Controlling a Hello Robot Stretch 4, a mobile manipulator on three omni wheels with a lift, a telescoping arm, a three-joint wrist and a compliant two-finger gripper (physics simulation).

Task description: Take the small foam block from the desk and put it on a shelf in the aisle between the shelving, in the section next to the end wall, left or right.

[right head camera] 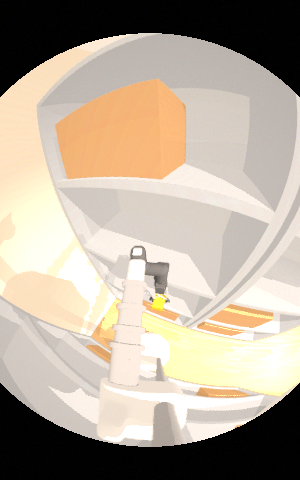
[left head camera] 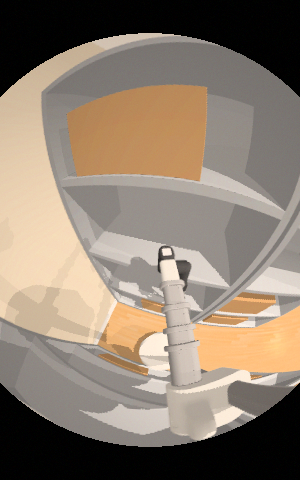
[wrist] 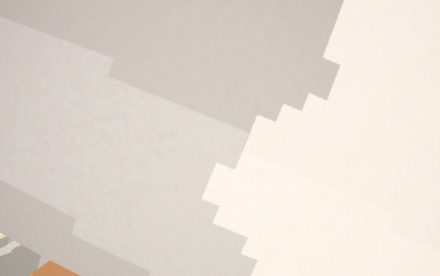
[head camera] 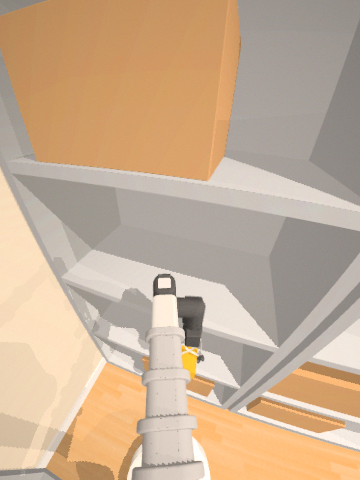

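Seen in the pictures: gripper, between the fingertips: (right head camera: 159, 301) (head camera: 187, 360); robot's base, origin of its link: (right head camera: 148, 350) (left head camera: 159, 350).
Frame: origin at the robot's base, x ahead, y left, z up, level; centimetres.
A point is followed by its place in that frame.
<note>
The small yellow foam block (head camera: 189, 367) @[x 31.0, y -8.2, z 80.8 cm] (right head camera: 159, 304) @[x 31.3, y -8.5, z 80.7 cm] is held in my gripper (head camera: 190, 354) @[x 34.8, y -8.3, z 76.1 cm] (right head camera: 159, 299) @[x 34.8, y -8.3, z 76.1 cm], which is shut on it and points down from the dark wrist. In the head camera view the block appears in front of the lower shelves, below the front edge of a wide bare shelf (head camera: 211, 296) @[x 49.7, y -17.6, z 96.2 cm] (left head camera: 197, 260) @[x 48.3, y -21.3, z 96.2 cm] (right head camera: 172, 254) @[x 55.0, y -15.3, z 96.3 cm]. This shelf is in the section beside the beige end wall (head camera: 30, 300) @[x 51.7, y 52.3, z 93.3 cm] (left head camera: 25, 235) @[x 40.6, y 56.9, z 129.4 cm] (right head camera: 25, 240) @[x 37.2, y 58.3, z 124.3 cm]. The block's distance from the shelving cannot be told. The block and fingers do not show in the wrist view, where a pale, partly shadowed surface fills most of the picture.
A large orange-brown box (head camera: 120, 90) @[x 48.4, y 7.1, z 155.8 cm] (left head camera: 140, 132) @[x 48.2, y 6.8, z 154.6 cm] (right head camera: 112, 135) @[x 47.2, y 4.3, z 154.8 cm] stands on the shelf above. A grey upright (head camera: 320, 305) @[x 28.8, y -35.1, z 119.3 cm] bounds the section on the right. Low boxes (head camera: 295, 414) @[x 17.3, y -68.3, z 29.1 cm] (left head camera: 227, 319) @[x 16.5, y -70.1, z 25.9 cm] stand in the neighbouring section. Opposite shelving (left head camera: 55, 385) @[x -18.4, y 50.9, z 96.2 cm] is behind the arm.
</note>
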